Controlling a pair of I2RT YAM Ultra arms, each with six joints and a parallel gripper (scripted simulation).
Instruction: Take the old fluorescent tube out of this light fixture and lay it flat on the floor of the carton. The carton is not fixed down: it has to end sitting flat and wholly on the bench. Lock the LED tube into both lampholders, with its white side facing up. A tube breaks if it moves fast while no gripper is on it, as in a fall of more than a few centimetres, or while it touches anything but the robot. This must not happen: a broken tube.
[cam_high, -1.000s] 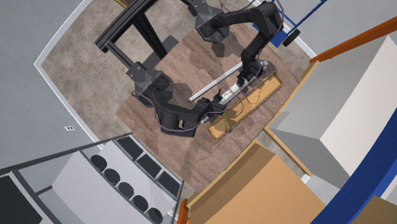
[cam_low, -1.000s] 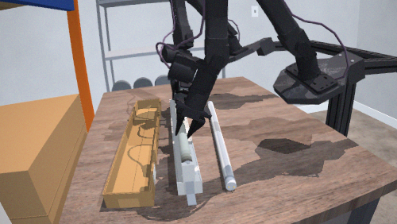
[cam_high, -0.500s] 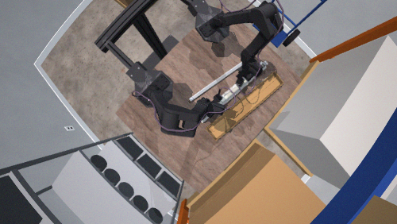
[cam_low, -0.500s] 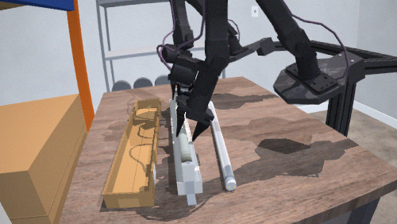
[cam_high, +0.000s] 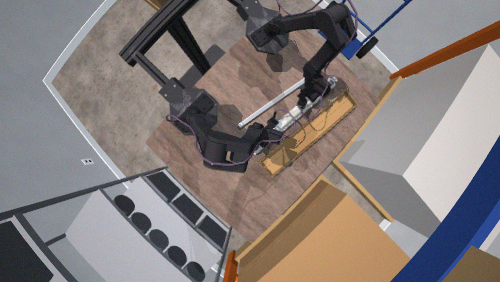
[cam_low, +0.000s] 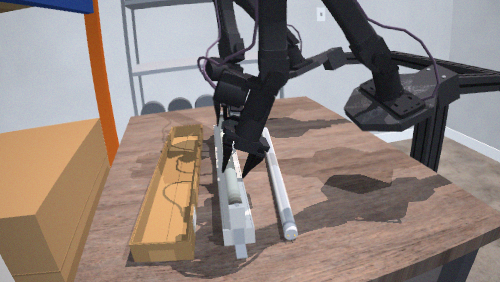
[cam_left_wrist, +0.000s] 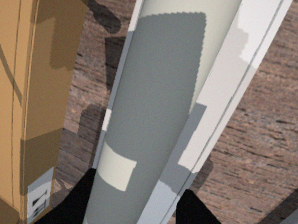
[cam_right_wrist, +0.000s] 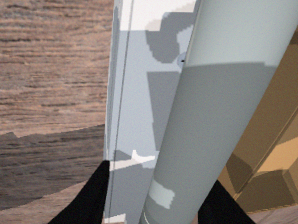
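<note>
Now: right hand 4 cm short of the old fluorescent tube and 22 cm to the right of it. From my right hand the other things lie so: LED tube: 8 cm behind, 26 cm to the left, 5 cm below; then carton: 18 cm ahead, 21 cm to the left, 4 cm below; then grey light fixture: 4 cm ahead, 22 cm to the left, 1 cm below.
Now: left hand 120 mm to the left of the old fluorescent tube and 10 mm past it. Also, from my left hand: LED tube: 130 mm behind, 80 mm to the right, 50 mm below; carton: 130 mm to the right, 130 mm ahead, 40 mm below; grey light fixture: 120 mm to the right, 10 mm below, 10 mm behind.
</note>
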